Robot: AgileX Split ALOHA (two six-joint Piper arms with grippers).
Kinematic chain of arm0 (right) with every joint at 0, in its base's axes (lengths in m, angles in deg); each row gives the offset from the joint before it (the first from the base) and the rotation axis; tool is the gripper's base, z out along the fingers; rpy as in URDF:
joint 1: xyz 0 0 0.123 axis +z
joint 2: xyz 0 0 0 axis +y
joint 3: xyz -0.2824 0 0.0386 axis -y
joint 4: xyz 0.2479 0 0.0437 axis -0.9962 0 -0.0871
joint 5: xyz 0 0 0 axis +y
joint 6: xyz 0.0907 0 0.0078 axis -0.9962 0 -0.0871
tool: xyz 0 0 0 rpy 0 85 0
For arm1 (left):
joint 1: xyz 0 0 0.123 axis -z
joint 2: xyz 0 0 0 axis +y
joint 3: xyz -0.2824 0 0.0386 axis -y
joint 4: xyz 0.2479 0 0.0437 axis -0.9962 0 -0.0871
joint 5: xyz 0 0 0 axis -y
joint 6: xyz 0.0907 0 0.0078 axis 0.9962 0 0.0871
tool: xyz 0 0 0 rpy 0 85 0
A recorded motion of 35 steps. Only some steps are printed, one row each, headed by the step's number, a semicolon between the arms.
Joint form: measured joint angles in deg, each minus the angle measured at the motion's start. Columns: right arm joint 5, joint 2, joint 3, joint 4, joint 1, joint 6; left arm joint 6, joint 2, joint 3, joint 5, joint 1, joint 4.
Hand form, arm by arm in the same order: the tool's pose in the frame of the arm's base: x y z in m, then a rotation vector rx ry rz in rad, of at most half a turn. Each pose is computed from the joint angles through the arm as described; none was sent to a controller.
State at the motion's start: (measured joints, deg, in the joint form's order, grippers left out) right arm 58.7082 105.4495 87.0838 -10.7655 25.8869 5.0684; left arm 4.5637 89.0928 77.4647 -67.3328 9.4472 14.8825
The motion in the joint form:
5: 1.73 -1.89 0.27 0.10 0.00 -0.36; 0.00 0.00 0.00 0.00 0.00 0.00
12: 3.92 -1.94 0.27 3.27 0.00 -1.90; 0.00 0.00 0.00 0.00 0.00 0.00
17: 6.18 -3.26 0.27 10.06 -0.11 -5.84; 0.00 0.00 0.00 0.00 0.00 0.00
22: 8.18 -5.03 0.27 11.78 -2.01 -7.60; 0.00 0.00 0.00 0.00 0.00 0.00
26: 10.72 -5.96 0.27 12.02 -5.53 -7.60; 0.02 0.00 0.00 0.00 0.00 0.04
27: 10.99 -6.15 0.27 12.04 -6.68 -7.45; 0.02 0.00 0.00 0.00 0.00 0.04
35: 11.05 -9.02 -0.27 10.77 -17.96 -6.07; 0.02 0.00 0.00 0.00 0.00 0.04
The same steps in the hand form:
5: 0.3380 0.1803 0.2762 -0.6590 2.7637 0.3317; 0.3033 -0.0724 0.3141 0.2531 2.8385 -0.3802
12: 0.3365 0.1751 0.2748 -0.6609 2.8009 0.2569; 0.3033 -0.0724 0.3141 0.2531 2.8385 -0.3802
17: 0.3346 0.1627 0.2818 -0.6189 2.8157 0.1054; 0.3033 -0.0724 0.3141 0.2531 2.8385 -0.3802
22: 0.3334 0.1459 0.2924 -0.5404 2.8302 0.0628; 0.3033 -0.0724 0.3141 0.2531 2.8385 -0.3802
26: 0.3355 0.1225 0.2972 -0.4580 2.8710 0.0374; 0.3033 -0.0724 0.3141 0.2533 2.8384 -0.3811
27: 0.3370 0.1154 0.2983 -0.4331 2.8760 0.0327; 0.3033 -0.0724 0.3141 0.2533 2.8384 -0.3811
35: 0.3428 0.0477 0.3133 -0.1733 2.8643 0.0305; 0.3033 -0.0724 0.3141 0.2533 2.8384 -0.3811

